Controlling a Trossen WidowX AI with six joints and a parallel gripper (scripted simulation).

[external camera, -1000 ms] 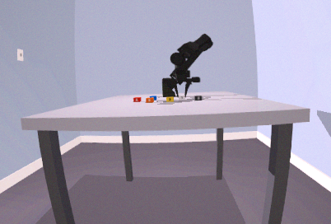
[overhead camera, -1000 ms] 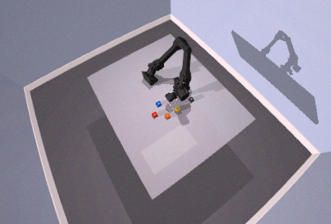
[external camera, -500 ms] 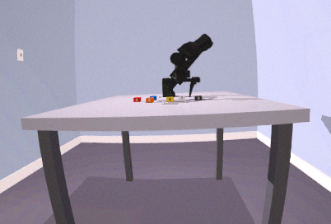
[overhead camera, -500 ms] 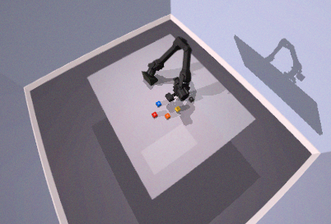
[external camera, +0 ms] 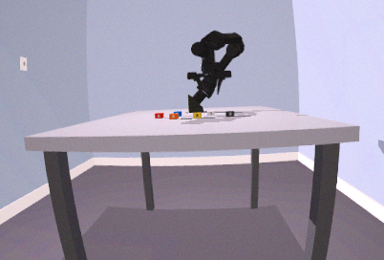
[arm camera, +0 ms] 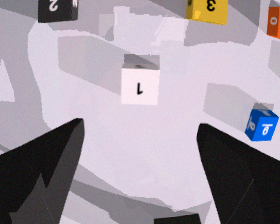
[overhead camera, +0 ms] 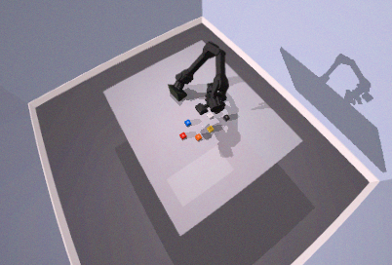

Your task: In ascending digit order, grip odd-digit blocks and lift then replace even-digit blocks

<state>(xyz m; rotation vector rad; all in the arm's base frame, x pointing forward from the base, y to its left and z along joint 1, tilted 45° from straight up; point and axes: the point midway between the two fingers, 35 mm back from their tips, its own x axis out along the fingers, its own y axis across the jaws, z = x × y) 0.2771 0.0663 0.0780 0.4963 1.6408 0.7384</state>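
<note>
Right now my gripper tip is 8 cm to the right of the black block, 8 cm above it and 7 cm short of it. From my gripper tip the other things lie so: white block 8 cm below; then yellow block 8 cm below, 8 cm ahead, 5 cm to the right; then blue block 15 cm to the right, 8 cm below, 3 cm behind.
</note>
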